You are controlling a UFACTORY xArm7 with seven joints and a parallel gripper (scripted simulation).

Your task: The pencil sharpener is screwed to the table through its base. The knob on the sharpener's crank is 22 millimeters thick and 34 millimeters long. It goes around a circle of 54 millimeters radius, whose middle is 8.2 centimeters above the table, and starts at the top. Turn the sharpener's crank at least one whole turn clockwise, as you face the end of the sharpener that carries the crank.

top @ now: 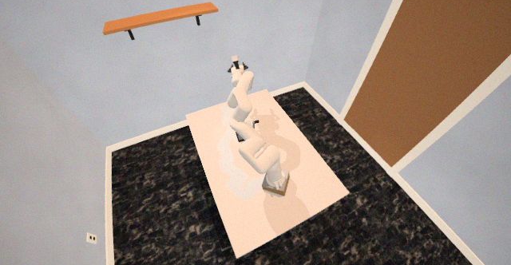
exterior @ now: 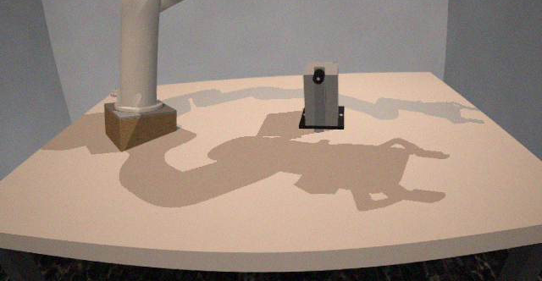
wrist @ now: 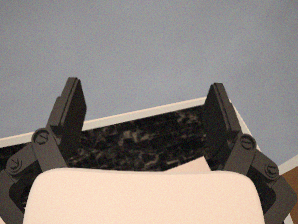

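Now: the black crank knob 430 mm behind my hand, 40 mm to the right of it and 240 mm below it.
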